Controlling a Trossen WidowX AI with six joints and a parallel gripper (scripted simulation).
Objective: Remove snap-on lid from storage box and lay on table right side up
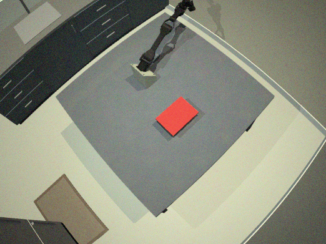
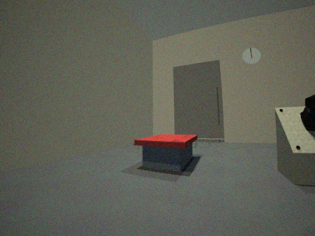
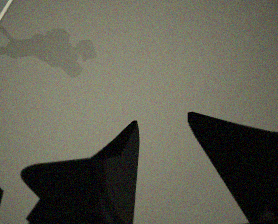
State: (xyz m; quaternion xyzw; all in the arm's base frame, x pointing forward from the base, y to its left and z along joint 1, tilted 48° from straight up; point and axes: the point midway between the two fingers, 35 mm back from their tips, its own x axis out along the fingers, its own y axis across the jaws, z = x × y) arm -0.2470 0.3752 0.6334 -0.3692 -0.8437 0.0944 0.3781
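The red lid lies 780 mm to the right of my gripper tip, 720 mm ahead of it and 170 mm below it. The rest, counted from my gripper tip: grey-blue storage box: 780 mm to the right, 720 mm ahead, 210 mm below.
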